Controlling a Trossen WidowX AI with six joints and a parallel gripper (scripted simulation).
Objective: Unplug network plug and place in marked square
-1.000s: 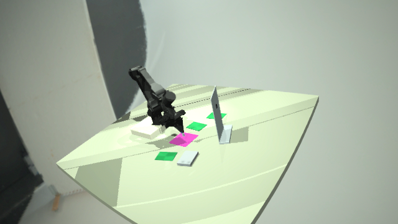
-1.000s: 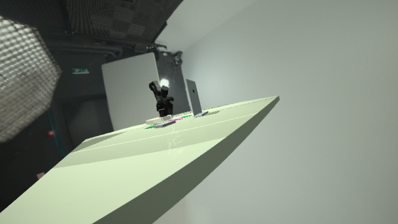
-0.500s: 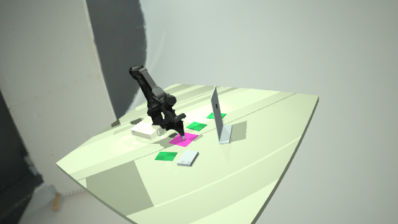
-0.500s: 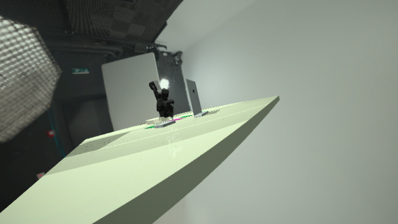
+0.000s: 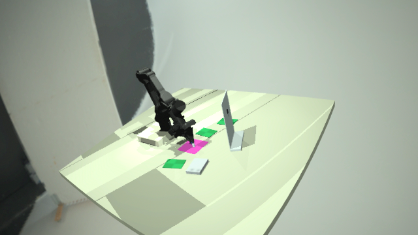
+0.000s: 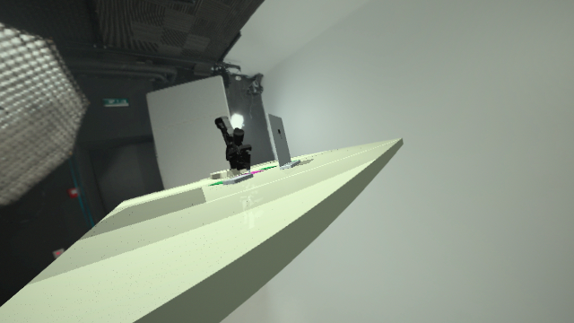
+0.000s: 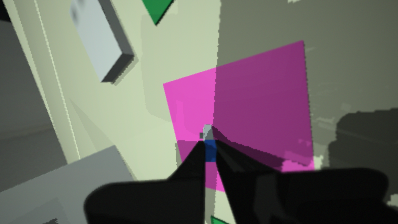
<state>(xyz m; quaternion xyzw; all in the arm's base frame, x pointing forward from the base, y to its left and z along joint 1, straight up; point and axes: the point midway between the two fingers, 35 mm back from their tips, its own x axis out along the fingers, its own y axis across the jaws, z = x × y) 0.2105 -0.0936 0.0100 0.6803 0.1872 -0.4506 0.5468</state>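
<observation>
The network plug lies right at my gripper tip. Also, from my gripper tip: flat grey block (10 cm ahead, 17 cm to the right, 1 cm below); then grey panel (20 cm ahead, 6 cm to the left, 9 cm above); then magenta square (1 cm behind, 2 cm below).
</observation>
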